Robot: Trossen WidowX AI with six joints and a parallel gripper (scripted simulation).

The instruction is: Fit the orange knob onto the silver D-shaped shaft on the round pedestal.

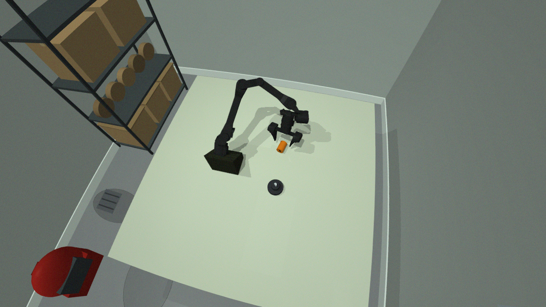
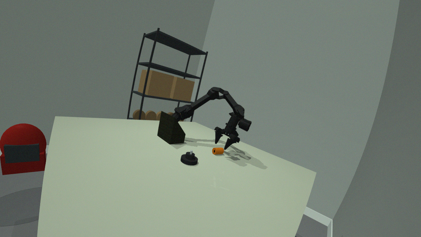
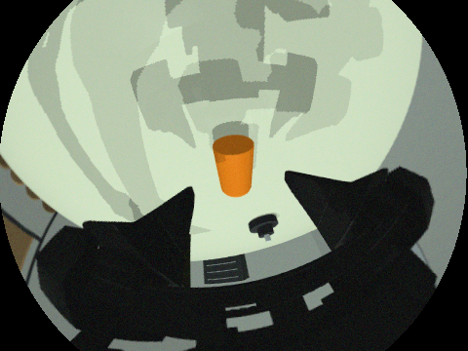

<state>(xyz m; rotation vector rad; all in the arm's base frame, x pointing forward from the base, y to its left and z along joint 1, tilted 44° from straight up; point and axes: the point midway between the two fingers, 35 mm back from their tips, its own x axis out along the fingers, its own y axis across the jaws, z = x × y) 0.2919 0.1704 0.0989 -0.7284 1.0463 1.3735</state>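
The orange knob is 10 mm to the left of my gripper tip and 30 mm below it. Round my gripper tip: round black pedestal (20 mm ahead, 250 mm to the right, 20 mm below).
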